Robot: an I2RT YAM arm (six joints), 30 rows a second.
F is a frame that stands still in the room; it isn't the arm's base.
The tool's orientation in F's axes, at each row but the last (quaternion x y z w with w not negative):
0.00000, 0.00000, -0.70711, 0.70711
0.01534, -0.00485, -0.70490, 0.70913
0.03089, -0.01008, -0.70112, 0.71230
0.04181, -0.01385, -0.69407, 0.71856
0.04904, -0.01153, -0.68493, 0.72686
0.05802, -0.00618, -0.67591, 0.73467
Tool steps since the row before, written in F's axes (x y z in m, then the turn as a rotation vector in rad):
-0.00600, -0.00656, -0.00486, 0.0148, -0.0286, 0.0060
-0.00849, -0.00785, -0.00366, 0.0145, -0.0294, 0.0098
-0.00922, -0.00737, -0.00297, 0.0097, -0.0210, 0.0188
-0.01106, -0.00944, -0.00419, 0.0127, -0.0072, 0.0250
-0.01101, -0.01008, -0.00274, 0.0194, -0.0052, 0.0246
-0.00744, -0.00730, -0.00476, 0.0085, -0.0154, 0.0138
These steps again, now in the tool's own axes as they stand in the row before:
0.00656, -0.00600, -0.00486, 0.0286, 0.0148, 0.0060
0.00785, -0.00864, -0.00330, 0.0293, 0.0146, 0.0098
0.00730, -0.00949, -0.00221, 0.0206, 0.0105, 0.0188
0.00919, -0.01166, -0.00293, 0.0067, 0.0144, 0.0242
0.00951, -0.01176, -0.00124, 0.0051, 0.0211, 0.0231
0.00694, -0.00841, -0.00352, 0.0151, 0.0085, 0.0141

